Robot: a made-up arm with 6 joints.
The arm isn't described. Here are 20 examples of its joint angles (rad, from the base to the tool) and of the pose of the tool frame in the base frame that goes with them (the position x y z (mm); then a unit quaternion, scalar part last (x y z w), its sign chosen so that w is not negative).
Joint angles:
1: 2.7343 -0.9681 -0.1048 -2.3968 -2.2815 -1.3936
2: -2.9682 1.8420 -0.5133 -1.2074 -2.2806 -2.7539
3: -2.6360 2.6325 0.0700 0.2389 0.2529 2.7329
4: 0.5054 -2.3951 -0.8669 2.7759 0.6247 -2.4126
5: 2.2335 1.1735 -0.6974 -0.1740 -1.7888 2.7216
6: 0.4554 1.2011 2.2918 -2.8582 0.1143 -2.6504
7: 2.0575 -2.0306 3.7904 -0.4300 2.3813 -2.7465
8: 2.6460 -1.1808 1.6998 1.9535 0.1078 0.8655
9: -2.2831 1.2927 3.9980 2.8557 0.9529 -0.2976
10: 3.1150 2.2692 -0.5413 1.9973 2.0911 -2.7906
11: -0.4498 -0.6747 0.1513 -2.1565 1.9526 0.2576
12: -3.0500 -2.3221 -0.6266 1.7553 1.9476 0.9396
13: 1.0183 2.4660 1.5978 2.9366 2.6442 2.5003
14: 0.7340 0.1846 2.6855 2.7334 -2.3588 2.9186
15: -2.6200 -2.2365 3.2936 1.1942 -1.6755 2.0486
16: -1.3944 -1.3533 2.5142 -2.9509 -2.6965 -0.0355
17: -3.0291 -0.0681 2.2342 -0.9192 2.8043 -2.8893
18: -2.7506 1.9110 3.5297 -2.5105 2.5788 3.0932
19: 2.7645 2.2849 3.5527 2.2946 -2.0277 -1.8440
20: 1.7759 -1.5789 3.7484 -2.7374 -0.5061 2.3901
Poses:
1: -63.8 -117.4 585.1 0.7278 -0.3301 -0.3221 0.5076
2: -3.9 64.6 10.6 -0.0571 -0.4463 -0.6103 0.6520
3: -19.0 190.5 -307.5 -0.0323 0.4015 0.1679 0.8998
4: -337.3 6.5 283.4 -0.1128 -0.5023 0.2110 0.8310
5: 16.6 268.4 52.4 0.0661 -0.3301 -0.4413 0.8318
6: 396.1 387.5 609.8 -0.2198 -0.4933 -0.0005 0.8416
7: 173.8 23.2 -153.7 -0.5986 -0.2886 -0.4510 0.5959
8: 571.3 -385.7 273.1 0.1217 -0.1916 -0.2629 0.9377
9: 115.0 -132.5 405.0 0.4894 -0.4710 0.3572 0.6412
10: -20.0 -74.4 -273.5 -0.5525 0.6195 -0.5508 0.0868
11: 142.1 42.5 630.6 0.6201 -0.5530 -0.5533 0.0584
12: 477.5 10.5 274.6 0.6229 -0.5808 -0.4775 0.2161
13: 90.7 484.8 -285.1 0.4614 -0.8337 0.2980 0.0562
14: -288.3 -36.4 702.3 -0.3380 0.5493 0.1927 0.7395
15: -96.5 21.3 -102.5 0.4646 0.6500 0.4079 0.4418
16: 67.4 634.4 102.8 0.7898 -0.5896 0.1682 0.0146
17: 121.1 124.2 908.8 -0.2101 0.6748 0.5462 0.4495
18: -338.0 -297.4 427.9 -0.4585 0.0893 0.8773 0.1103
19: -263.5 -24.6 334.7 0.6859 0.2218 0.0460 0.6915
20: -117.0 -254.8 -93.2 -0.0624 0.3233 0.7598 0.5606
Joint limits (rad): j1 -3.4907..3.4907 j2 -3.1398..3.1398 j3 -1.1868..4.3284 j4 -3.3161..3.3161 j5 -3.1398..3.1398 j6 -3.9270..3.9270
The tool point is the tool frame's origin. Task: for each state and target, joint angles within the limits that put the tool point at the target. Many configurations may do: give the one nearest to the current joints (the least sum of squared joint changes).
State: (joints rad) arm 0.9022 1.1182 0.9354 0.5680 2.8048 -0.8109
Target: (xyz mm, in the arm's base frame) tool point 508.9 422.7 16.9
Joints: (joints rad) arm 0.9279 1.6345 0.8002 0.5544 2.8048 -0.8109
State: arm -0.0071 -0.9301 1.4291 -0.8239 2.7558 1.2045
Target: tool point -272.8 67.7 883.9
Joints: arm -0.3984 -0.4656 1.9262 -1.3284 2.7558 1.2045
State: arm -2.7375 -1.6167 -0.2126 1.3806 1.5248 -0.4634
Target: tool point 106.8 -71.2 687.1
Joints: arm -3.1648 -1.0795 -0.5780 1.9601 1.5248 -0.4634
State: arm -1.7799 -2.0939 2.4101 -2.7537 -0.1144 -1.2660
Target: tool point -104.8 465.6 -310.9
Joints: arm -1.0864 -2.2971 2.2098 -2.3262 -0.1144 -1.2660
